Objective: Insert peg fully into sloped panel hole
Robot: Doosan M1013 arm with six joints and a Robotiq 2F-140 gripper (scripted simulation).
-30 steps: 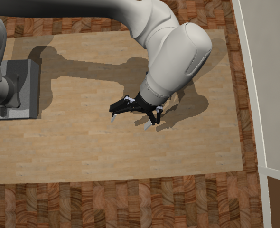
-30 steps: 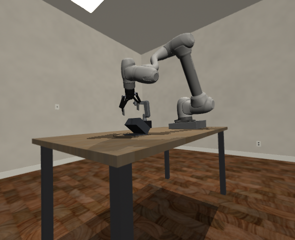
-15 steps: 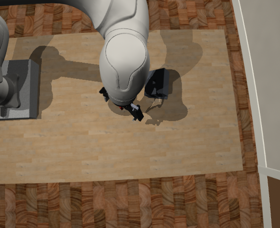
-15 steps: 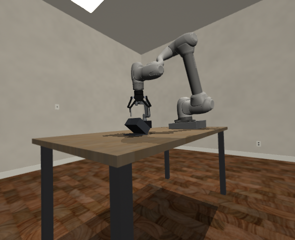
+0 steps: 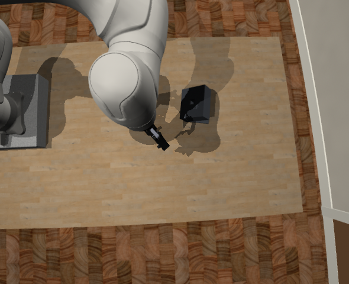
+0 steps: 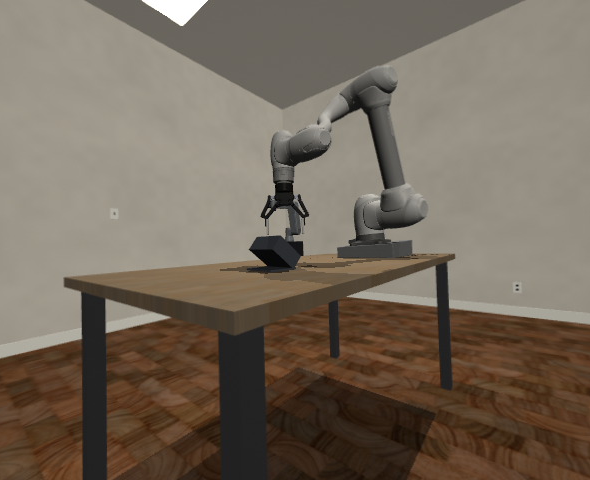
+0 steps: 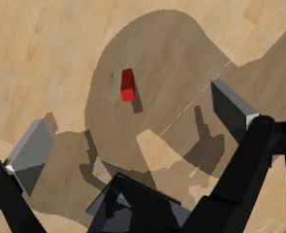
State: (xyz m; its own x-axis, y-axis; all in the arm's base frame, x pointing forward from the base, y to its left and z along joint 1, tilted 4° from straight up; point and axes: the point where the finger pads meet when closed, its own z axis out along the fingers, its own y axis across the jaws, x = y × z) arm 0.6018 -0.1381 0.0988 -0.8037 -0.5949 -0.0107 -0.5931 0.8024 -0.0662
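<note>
Right now my hand is 90 mm above the red peg.
</note>
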